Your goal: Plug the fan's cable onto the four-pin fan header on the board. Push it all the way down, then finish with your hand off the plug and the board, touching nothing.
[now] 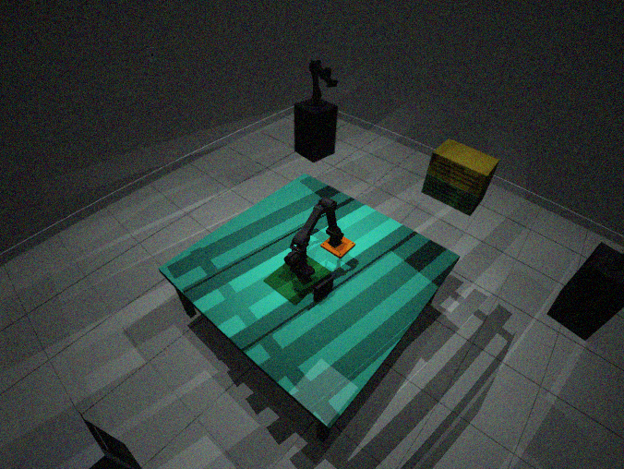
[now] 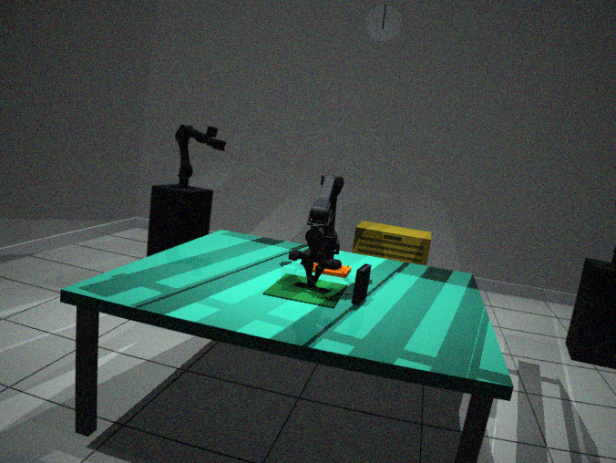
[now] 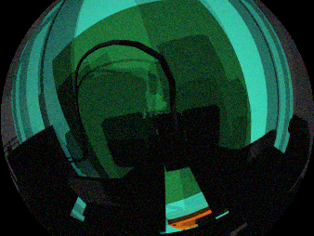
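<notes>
Now: the dark fan plug 10 mm ahead of my gripper tip and 10 mm above it. From my gripper tip the other things lie so: black fan: 170 mm to the left, 40 mm above; then green board: 40 mm below, 20 mm ahead, 10 mm to the right.
</notes>
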